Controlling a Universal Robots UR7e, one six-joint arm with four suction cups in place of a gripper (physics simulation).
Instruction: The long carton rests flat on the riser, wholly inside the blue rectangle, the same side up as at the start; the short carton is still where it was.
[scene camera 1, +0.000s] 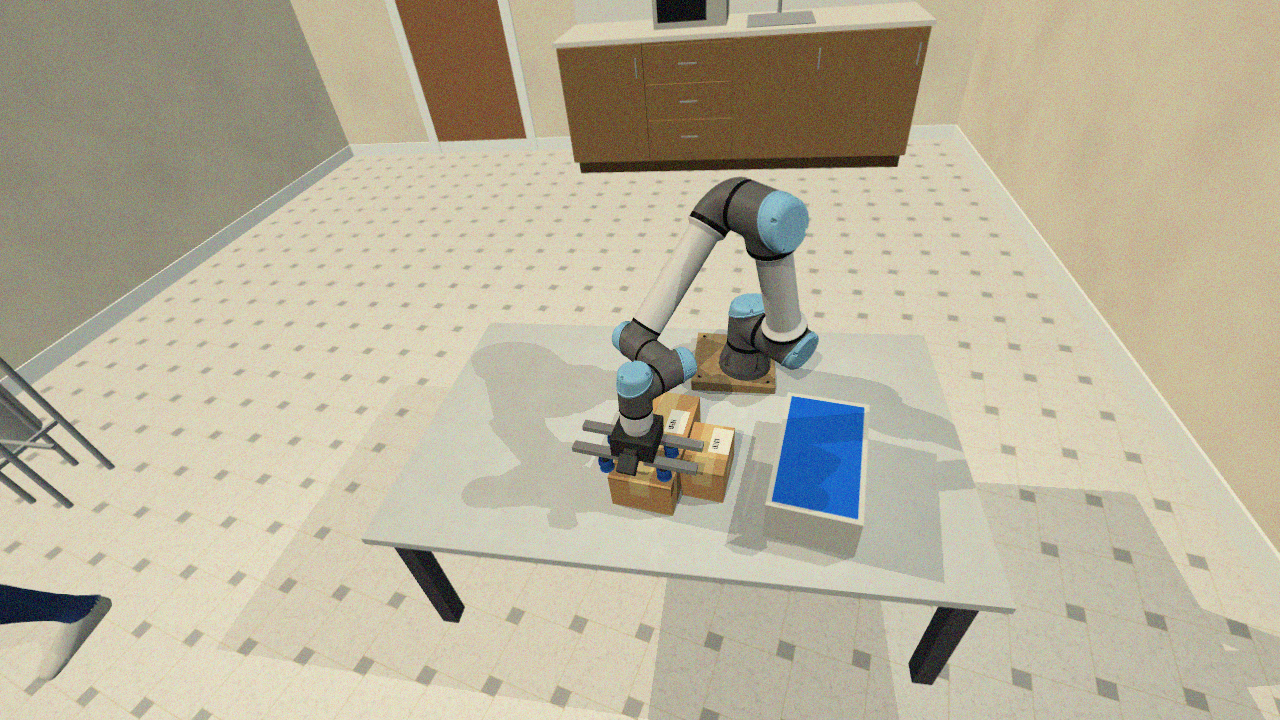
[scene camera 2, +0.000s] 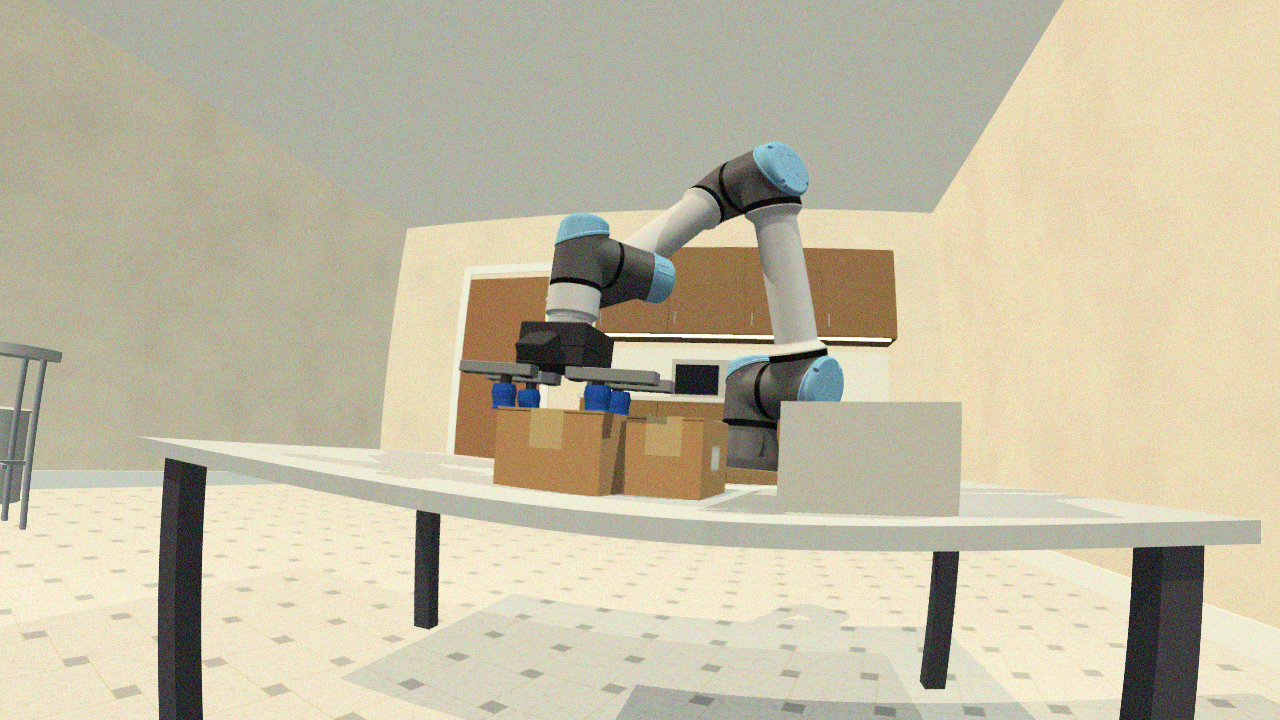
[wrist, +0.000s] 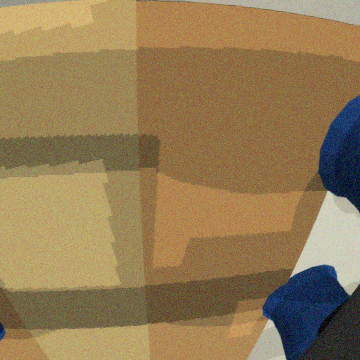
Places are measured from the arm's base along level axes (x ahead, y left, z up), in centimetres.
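Where they show: hand at its tool point: (scene camera 1: 638, 462) (wrist: 127, 241); arm's base at its link origin: (scene camera 1: 744, 364) (scene camera 2: 745, 468).
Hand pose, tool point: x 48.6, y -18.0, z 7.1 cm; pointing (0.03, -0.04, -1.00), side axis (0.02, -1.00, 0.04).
Note:
Each offset is from my tool point to the top centre of the thing. Level surfaces: height alone.
The long carton {dy +2.0, dx -8.9, dz +0.7 cm} (scene camera 1: 640, 495) (scene camera 2: 547, 450) (wrist: 200, 118) lies flat on the table, left of the short carton {dy +15.4, dx -7.5, dz +0.7 cm} (scene camera 1: 712, 462) (scene camera 2: 673, 457), and the two touch side by side. My suction gripper (scene camera 1: 637, 455) (scene camera 2: 557, 393) is right over the long carton, and its blue cups (wrist: 304, 306) are at the carton's top face. I cannot tell whether they press on it. The gripper holds nothing. The riser {dy +41.4, dx -10.6, dz +2.3 cm} (scene camera 1: 810, 530) (scene camera 2: 867, 457) stands to the right, with the blue rectangle {dy +41.4, dx -10.6, dz +2.3 cm} (scene camera 1: 819, 456) bare on top.
The grey table {dz -9.7 cm} (scene camera 1: 500, 502) (scene camera 2: 357, 465) carries the arm's wooden base plate (scene camera 1: 706, 375) behind the cartons. A brown cabinet (scene camera 1: 743, 89) stands at the far wall. A metal frame (scene camera 1: 36, 429) stands at the left, off the table.

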